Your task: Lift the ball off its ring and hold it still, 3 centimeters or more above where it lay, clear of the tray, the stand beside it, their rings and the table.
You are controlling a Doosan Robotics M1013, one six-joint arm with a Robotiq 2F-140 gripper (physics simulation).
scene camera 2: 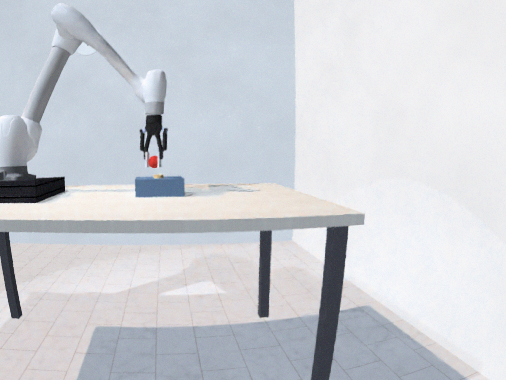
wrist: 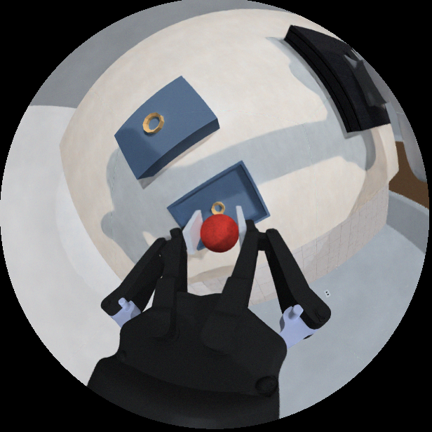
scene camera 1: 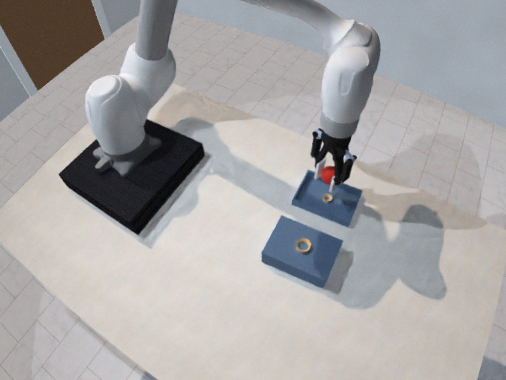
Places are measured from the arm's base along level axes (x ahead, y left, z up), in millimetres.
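Pixels of known places: gripper, fingertip midpoint: (scene camera 2: 153, 167) (scene camera 1: 325, 182); arm's base, link origin: (scene camera 2: 10, 179) (scene camera 1: 127, 149).
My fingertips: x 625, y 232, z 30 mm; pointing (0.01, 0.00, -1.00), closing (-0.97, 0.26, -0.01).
Note:
Ahead of a thing's pixels: the offset from my fingertips to its top centre. "spot": to the spot under its first point. Level surfaces: height alone.
The red ball @(dx +4, dy +14, dz +51 mm) (scene camera 1: 328, 175) (scene camera 2: 153, 162) (wrist: 219, 233) is in the air between the two pale finger pads. My gripper (scene camera 1: 326, 177) (scene camera 2: 154, 162) (wrist: 218, 216) points down and is shut on the ball. The blue tray @(dx +14, dy +11, dz -70 mm) (scene camera 1: 320, 214) (wrist: 235, 187) lies below, and its small golden ring @(spot: dx +5, dy +0, dz -83 mm) (scene camera 1: 323, 198) (wrist: 213, 207) shows bare on the tray floor. In the scene camera 2 view the ball is above the top level of the blue stand, with a gap under it; the tray does not show there.
The blue stand (scene camera 1: 280, 240) (scene camera 2: 160, 187) (wrist: 190, 110) is beside the tray and bears a golden ring @(spot: dx +32, dy -210, dz -22 mm) (scene camera 1: 297, 245) (scene camera 2: 158, 176) (wrist: 145, 123). The arm's black base block (scene camera 1: 100, 195) (scene camera 2: 50, 189) is on the same pale table @(dz -98 mm) (scene camera 1: 200, 280) (scene camera 2: 225, 205).

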